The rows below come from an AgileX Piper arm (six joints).
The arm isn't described. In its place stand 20 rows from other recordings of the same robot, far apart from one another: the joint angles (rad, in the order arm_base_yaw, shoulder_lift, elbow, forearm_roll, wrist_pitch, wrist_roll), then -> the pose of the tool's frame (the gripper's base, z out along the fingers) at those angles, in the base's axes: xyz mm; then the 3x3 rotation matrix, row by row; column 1 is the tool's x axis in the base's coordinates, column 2 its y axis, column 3 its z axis.
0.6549 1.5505 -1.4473 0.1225 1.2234 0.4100 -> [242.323 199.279 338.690], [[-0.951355 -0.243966 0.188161], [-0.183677 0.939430 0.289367], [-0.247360 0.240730 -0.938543]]
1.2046 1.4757 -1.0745 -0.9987 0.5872 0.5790 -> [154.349 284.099 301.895], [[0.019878 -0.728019 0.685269], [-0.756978 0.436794 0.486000], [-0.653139 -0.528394 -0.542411]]
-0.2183 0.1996 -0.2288 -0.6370 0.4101 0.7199 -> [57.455 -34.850 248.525], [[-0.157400 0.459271 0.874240], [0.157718 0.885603 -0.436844], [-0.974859 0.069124 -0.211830]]
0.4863 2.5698 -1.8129 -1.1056 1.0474 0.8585 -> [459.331 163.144 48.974], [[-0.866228 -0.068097 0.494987], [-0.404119 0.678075 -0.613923], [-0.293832 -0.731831 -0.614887]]
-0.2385 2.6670 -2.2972 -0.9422 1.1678 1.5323 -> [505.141 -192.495 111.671], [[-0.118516 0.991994 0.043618], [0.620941 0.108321 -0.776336], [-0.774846 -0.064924 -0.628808]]
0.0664 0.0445 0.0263 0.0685 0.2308 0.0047 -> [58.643 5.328 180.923], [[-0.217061 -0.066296 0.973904], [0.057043 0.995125 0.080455], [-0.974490 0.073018 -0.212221]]
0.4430 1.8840 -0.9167 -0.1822 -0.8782 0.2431 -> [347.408 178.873 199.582], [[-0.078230 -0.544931 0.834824], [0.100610 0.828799 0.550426], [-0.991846 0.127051 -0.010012]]
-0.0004 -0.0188 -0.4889 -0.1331 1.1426 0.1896 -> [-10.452 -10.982 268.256], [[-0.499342 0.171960 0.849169], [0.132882 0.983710 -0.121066], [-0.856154 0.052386 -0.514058]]
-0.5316 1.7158 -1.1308 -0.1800 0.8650 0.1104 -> [277.448 -177.543 208.388], [[-0.845674 0.521383 0.113995], [0.489167 0.842639 -0.225110], [-0.213425 -0.134607 -0.967642]]
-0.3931 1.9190 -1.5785 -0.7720 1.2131 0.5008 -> [343.438 -206.789 266.612], [[-0.813542 0.574092 -0.092564], [0.477859 0.569305 -0.668987], [-0.331363 -0.588481 -0.737488]]
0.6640 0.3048 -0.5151 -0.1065 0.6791 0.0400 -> [50.881 32.101 305.529], [[-0.266651 -0.578040 0.771211], [-0.263120 0.813447 0.518721], [-0.927181 -0.064604 -0.369000]]
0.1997 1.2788 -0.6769 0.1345 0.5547 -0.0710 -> [222.906 51.673 220.841], [[-0.866822 -0.193866 0.459386], [-0.131161 0.977527 0.165037], [-0.481057 0.082804 -0.872770]]
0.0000 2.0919 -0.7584 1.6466 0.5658 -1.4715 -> [302.860 48.644 46.408], [[-0.951371 -0.016099 0.307628], [0.158802 0.830082 0.534552], [-0.263962 0.557409 -0.787159]]
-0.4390 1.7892 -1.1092 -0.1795 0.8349 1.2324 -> [296.052 -152.318 179.299], [[-0.003203 0.996880 0.078864], [0.982911 0.017654 -0.183232], [-0.184052 0.076929 -0.979901]]
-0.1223 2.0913 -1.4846 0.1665 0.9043 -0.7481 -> [414.684 -39.027 154.239], [[-0.844801 -0.508475 0.166625], [-0.496384 0.861008 0.110764], [-0.199786 0.010864 -0.979779]]
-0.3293 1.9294 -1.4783 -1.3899 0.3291 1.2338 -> [422.164 -174.845 269.587], [[-0.470755 0.517632 0.714455], [0.015029 0.814385 -0.580130], [-0.882136 -0.262361 -0.391156]]
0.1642 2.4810 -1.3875 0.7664 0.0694 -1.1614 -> [437.447 76.918 -13.430], [[-0.720293 -0.503609 0.477027], [-0.510075 0.850584 0.127789], [-0.470107 -0.151274 -0.869549]]
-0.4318 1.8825 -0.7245 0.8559 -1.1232 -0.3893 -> [272.829 -193.931 161.656], [[-0.052075 0.925739 0.374560], [0.082985 0.377783 -0.922168], [-0.995189 -0.016939 -0.096495]]
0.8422 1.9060 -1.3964 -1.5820 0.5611 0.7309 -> [327.482 294.250 263.148], [[0.055023 -0.404669 0.912806], [-0.896326 0.382806 0.223737], [-0.439968 -0.830483 -0.341653]]
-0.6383 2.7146 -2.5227 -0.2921 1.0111 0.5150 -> [440.563 -354.506 121.969], [[-0.436336 0.874803 0.210551], [0.745348 0.482495 -0.460060], [-0.504051 -0.043806 -0.862562]]
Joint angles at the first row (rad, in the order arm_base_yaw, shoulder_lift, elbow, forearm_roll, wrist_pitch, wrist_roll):
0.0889 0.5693 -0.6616 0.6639 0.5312 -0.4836
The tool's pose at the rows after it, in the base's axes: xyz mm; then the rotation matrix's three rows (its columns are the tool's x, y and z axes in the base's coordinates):
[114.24 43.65 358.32], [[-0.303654 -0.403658 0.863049], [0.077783 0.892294 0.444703], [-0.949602 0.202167 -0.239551]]
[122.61 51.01 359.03], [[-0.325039 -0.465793 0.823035], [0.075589 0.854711 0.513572], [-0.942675 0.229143 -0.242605]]
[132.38 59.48 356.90], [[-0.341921 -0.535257 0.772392], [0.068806 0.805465 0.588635], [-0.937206 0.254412 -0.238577]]
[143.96 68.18 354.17], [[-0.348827 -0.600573 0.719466], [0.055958 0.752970 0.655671], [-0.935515 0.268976 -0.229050]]
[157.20 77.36 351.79], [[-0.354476 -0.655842 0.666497], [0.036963 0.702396 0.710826], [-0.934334 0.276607 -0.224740]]
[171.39 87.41 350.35], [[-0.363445 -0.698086 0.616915], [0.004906 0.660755 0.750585], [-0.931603 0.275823 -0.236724]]
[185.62 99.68 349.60], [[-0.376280 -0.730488 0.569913], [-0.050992 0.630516 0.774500], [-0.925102 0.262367 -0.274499]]
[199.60 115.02 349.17], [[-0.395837 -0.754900 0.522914], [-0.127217 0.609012 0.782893], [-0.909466 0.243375 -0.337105]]
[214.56 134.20 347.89], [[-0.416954 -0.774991 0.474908], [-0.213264 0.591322 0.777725], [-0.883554 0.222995 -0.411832]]
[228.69 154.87 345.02], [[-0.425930 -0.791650 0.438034], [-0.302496 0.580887 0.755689], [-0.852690 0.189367 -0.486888]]
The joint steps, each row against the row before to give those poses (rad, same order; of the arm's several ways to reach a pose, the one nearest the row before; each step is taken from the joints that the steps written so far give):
0.0000 0.0474 -0.0305 0.1007 0.0265 -0.0870
0.0005 0.0496 -0.0125 0.1335 0.0368 -0.1180
0.0056 0.0568 -0.0026 0.1481 0.0395 -0.1415
0.0131 0.0658 -0.0042 0.1337 0.0362 -0.1425
0.0224 0.0746 -0.0151 0.0970 0.0317 -0.1154
0.0338 0.0785 -0.0321 0.0409 0.0197 -0.0674
0.0506 0.0790 -0.0505 -0.0269 0.0003 -0.0103
0.0655 0.0808 -0.0683 -0.0900 -0.0121 0.0515
0.0741 0.0900 -0.0830 -0.1251 -0.0134 0.0896
0.0733 0.0891 -0.0849 -0.1445 -0.0143 0.1034

